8 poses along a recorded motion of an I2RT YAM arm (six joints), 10 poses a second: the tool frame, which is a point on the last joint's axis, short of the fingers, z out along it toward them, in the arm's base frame.
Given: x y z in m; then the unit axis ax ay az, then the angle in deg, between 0 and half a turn.
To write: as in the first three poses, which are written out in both.
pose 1, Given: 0.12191 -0.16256 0.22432 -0.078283 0.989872 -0.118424 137.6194
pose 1, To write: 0.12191 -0.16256 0.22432 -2.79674 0.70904 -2.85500
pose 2, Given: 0.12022 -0.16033 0.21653 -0.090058 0.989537 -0.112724 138.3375
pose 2, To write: 0.12022 -0.16033 0.21653 -2.80365 0.69456 -2.83673
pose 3, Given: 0.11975 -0.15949 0.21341 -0.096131 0.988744 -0.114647 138.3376
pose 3, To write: 0.11975 -0.15949 0.21341 -2.79449 0.69190 -2.82154
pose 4, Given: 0.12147 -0.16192 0.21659 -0.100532 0.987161 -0.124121 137.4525
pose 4, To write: 0.12147 -0.16192 0.21659 -2.76499 0.70213 -2.79926
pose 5, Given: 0.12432 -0.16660 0.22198 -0.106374 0.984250 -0.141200 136.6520
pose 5, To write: 0.12432 -0.16660 0.22198 -2.71716 0.70716 -2.76756
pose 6, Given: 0.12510 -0.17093 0.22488 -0.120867 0.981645 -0.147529 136.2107
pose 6, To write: 0.12510 -0.17093 0.22488 -2.68876 0.70575 -2.72729
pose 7, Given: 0.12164 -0.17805 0.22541 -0.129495 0.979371 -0.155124 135.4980
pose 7, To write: 0.12164 -0.17805 0.22541 -2.66019 0.71030 -2.69710
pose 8, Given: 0.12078 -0.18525 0.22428 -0.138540 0.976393 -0.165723 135.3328
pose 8, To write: 0.12078 -0.18525 0.22428 -2.62844 0.70378 -2.66763
